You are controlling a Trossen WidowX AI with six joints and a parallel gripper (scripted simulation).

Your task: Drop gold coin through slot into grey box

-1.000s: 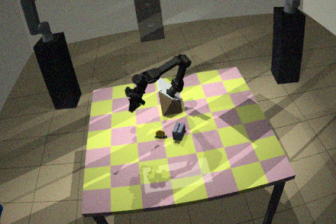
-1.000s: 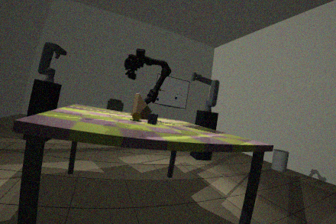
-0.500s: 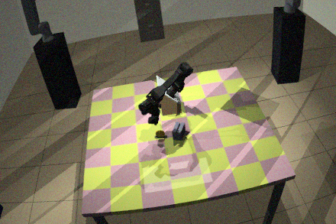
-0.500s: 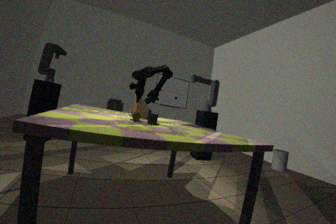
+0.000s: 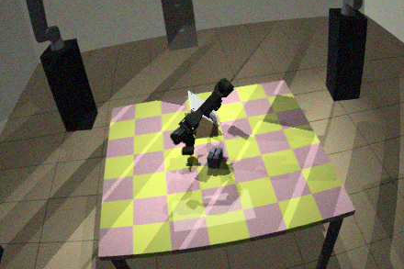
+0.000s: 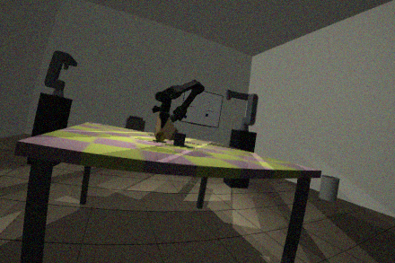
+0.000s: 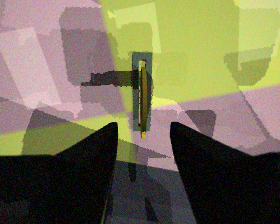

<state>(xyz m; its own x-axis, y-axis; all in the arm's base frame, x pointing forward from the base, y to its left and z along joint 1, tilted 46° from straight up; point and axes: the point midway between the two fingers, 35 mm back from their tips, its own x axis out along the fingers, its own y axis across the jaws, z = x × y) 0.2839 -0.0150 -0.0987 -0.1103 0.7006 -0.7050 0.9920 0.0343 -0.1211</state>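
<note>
Right now my gripper tip is 5 cm above the gold coin.
</note>
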